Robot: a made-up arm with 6 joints.
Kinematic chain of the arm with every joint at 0, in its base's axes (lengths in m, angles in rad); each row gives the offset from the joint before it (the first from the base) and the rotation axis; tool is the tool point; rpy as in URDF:
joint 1: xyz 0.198 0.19 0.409 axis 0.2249 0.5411 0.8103
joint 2: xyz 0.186 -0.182 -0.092 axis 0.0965 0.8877 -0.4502
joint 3: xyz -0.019 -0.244 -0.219 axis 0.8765 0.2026 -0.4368
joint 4: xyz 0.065 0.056 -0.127 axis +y
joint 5: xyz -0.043 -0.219 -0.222 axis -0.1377 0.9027 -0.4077
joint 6: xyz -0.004 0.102 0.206 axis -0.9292 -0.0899 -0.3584
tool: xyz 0.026 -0.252 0.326 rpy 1.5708 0 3.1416
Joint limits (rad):
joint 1: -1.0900..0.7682
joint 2: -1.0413..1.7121
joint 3: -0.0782..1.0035
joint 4: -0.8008..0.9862
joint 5: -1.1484..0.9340
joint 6: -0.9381..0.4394
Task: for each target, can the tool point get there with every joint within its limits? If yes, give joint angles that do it. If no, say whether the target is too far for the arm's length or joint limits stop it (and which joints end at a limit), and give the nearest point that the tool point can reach.
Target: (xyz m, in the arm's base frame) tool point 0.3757 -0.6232 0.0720
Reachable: yes | joints -0.1489 0.2871 0.5947 -0.0349 0.5918 0.2176
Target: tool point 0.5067 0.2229 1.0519
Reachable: no: joint limits stop it (at a limit: joint 1, joint 2, joint 3, joint 5, joint 6) | nearest point 0.2948 0.0659 0.9551 | short by 0.281 m
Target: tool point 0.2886 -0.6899 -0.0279
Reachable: yes | joints -0.2575 0.0895 0.7027 -0.1979 0.6047 -0.2504
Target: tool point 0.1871 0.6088 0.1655
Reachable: no: joint limits stop it (at a limit: joint 1, joint 3, joint 4, joint 6) | nearest point 0.1102 0.6640 0.1581 | short by 0.095 m
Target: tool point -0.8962 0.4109 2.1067
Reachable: no: too far | nearest point -0.3270 0.1325 0.9003 | short by 1.363 m
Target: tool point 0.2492 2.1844 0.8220
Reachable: no: too far | nearest point 0.0532 0.7903 0.4647 | short by 1.452 m
